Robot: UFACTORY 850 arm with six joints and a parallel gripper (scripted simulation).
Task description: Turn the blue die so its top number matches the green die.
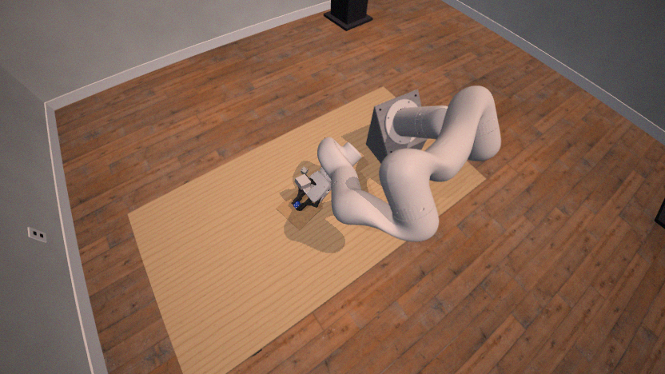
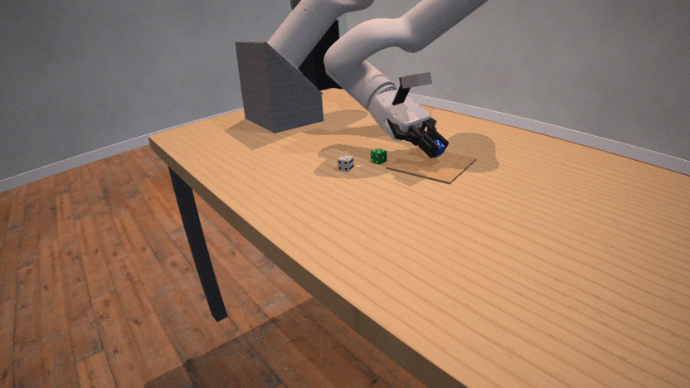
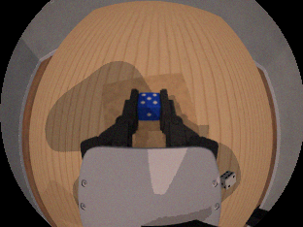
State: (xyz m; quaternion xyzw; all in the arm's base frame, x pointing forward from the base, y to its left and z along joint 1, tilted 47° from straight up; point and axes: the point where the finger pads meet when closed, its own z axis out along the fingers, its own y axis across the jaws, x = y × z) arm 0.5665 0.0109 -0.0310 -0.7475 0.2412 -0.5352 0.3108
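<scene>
The blue die is 10 mm below my hand and 10 mm ahead of it. From my hand the other things lie so: white die (130 mm to the right, 120 mm behind, 30 mm below); then mat (40 mm below); then green die (90 mm behind, 60 mm to the right, 30 mm below).
</scene>
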